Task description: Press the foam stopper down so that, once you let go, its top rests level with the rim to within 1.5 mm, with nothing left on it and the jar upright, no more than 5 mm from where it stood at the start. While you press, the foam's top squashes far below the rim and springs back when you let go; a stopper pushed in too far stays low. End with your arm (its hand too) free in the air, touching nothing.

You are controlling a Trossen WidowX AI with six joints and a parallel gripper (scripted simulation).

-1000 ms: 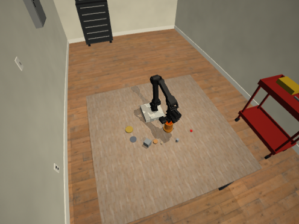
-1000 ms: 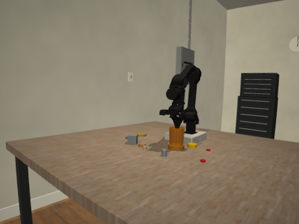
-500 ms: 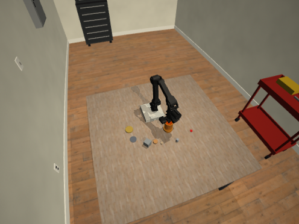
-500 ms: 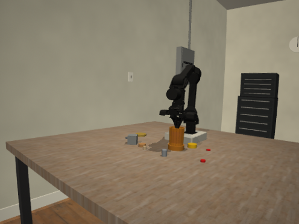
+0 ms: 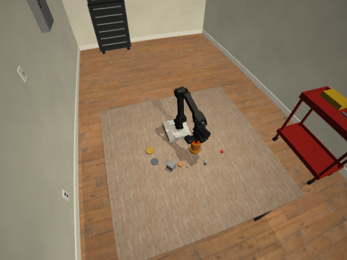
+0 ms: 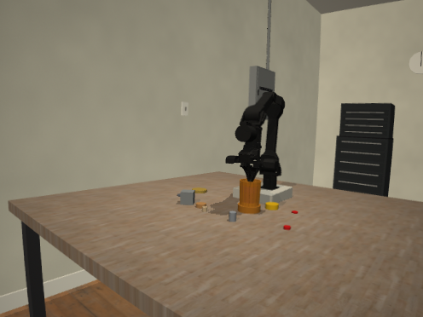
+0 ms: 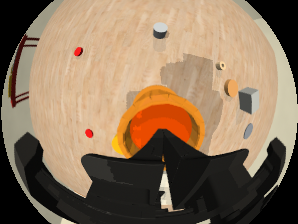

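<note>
Right now the orange foam stopper is 40 mm below my hand. The rest, counted from my hand: small tan disc (150 mm to the right, 120 mm below, 100 mm ahead); yellow disc (120 mm below, 90 mm behind, 40 mm to the left); small grey cylinder (140 mm ahead, 120 mm below, 40 mm to the left).
</note>
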